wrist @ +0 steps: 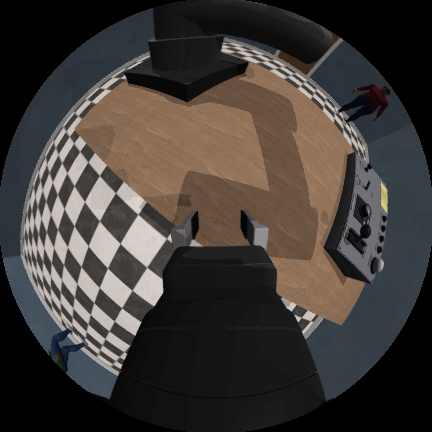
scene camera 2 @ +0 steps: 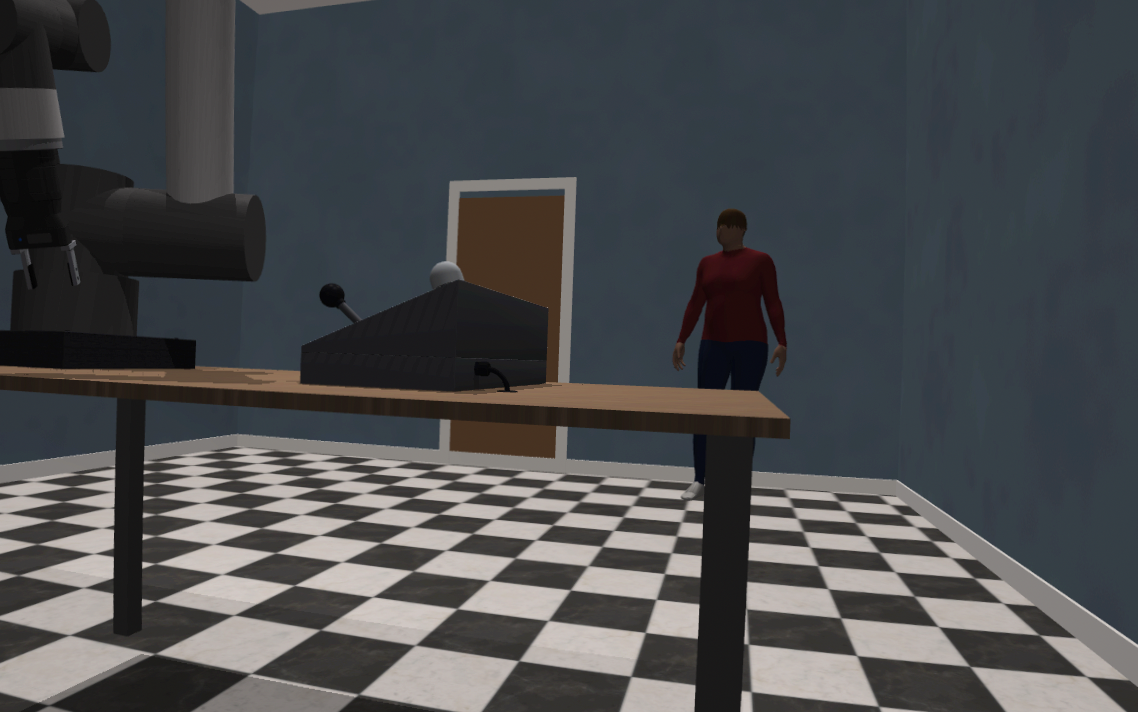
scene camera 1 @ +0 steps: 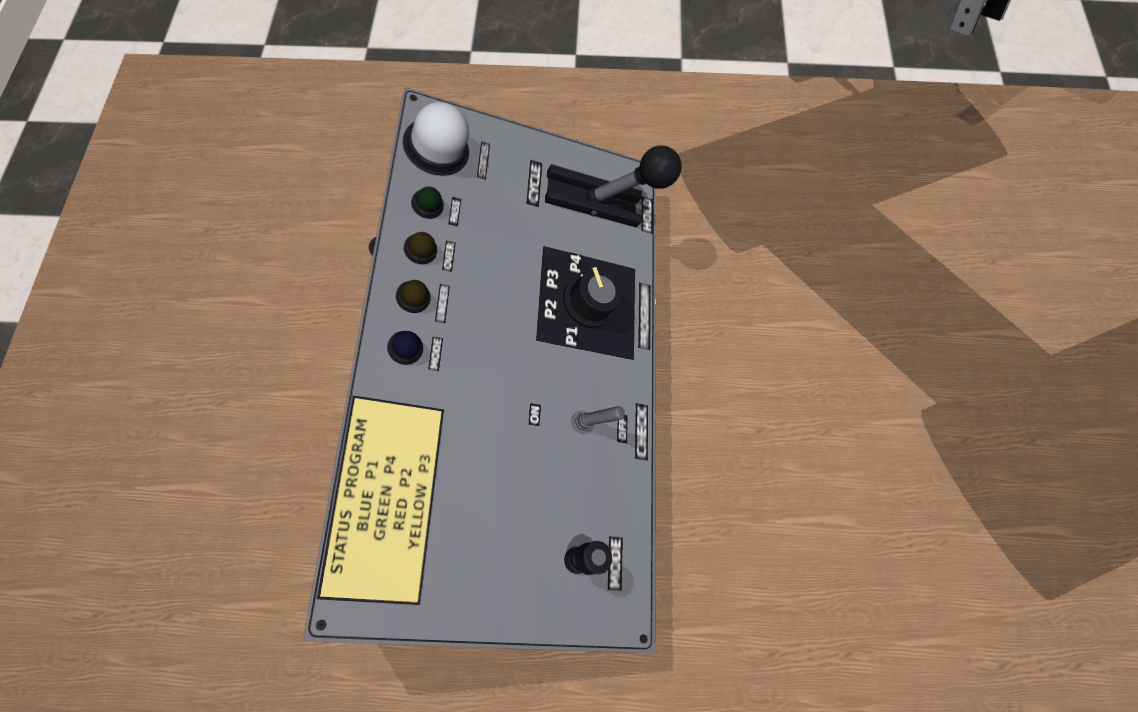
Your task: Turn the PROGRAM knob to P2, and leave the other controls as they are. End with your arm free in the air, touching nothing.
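Places are measured from the arm's base along level axes (x ahead, y left, z up), in metres.
Pixels of known places: gripper, fingertip midpoint: (wrist: pixel 219 218) (scene camera 2: pixel 54 286) (scene camera 1: pixel 976 24); arm's base, origin of the base link: (wrist: pixel 185 58).
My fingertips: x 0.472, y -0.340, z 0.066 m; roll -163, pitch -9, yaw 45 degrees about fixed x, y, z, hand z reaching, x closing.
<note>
For each thing: its top centre in the pictures, then the offset to it from my fingertips. "spot": a spot on its surface instead. Level surfaces: height alone.
- PROGRAM knob, middle of its top: (scene camera 1: pixel 602 286) (wrist: pixel 369 209) dx +0.354, dy +0.379, dz -0.012 m
- ball-ended lever, middle of its top: (scene camera 1: pixel 663 153) (scene camera 2: pixel 332 283) (wrist: pixel 370 230) dx +0.318, dy +0.254, dz +0.029 m
- CHECK toggle, middle of its top: (scene camera 1: pixel 602 410) dx +0.336, dy +0.498, dz -0.008 m
- MODE button, middle of its top: (scene camera 1: pixel 584 556) dx +0.332, dy +0.619, dz -0.002 m
- white STATUS dome, surface spot: (scene camera 1: pixel 440 131) spot: dx +0.518, dy +0.285, dz +0.056 m
- table, its level: dz -0.136 m
The PROGRAM knob (scene camera 1: pixel 600 292) (wrist: pixel 366 209) is a round black knob with a grey cap on a dark plate; its pale yellow pointer line points at P4. It sits on the grey sloped control panel (scene camera 1: pixel 495 470) (wrist: pixel 361 192). My gripper (scene camera 2: pixel 53 285) (wrist: pixel 219 218) is open and empty, in the air above the table, well away from the panel and touching nothing. Part of its fingers shows at the top right edge of scene camera 1.
On the panel, the ball-ended lever (scene camera 1: pixel 659 167) leans to HOLD, and the CHECK toggle (scene camera 1: pixel 602 417) leans to OFF. The MODE button (scene camera 1: pixel 596 557), several dark lamps and a white STATUS dome (scene camera 1: pixel 440 131) (scene camera 2: pixel 445 273) stand there too. A person (scene camera 2: pixel 733 293) stands beyond the table (scene camera 2: pixel 671 401).
</note>
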